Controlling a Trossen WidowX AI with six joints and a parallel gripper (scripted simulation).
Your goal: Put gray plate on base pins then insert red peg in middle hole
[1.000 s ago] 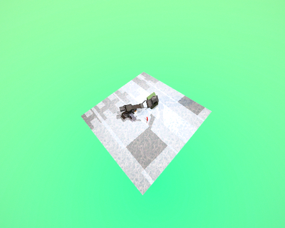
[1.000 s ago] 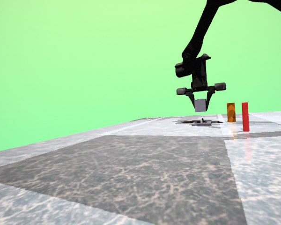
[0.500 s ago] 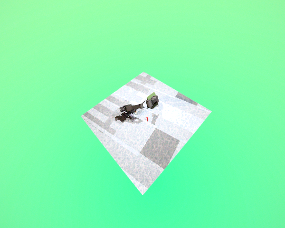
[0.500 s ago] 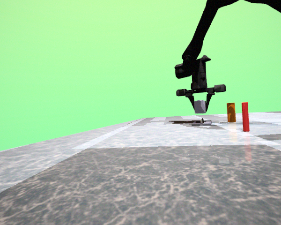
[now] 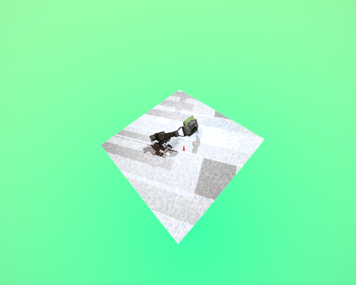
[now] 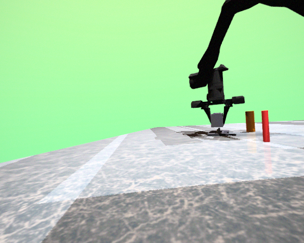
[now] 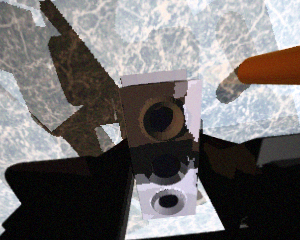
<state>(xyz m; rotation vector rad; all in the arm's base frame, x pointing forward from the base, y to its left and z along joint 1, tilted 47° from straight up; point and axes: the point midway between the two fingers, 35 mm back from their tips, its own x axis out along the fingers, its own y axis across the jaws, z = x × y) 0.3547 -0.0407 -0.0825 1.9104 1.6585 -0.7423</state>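
My gripper tip is now 190 mm to the right of the red peg and 110 mm past it. Round my gripper tip: orange cylinder 120 mm behind, 40 mm to the right; then gray plate 30 mm above.
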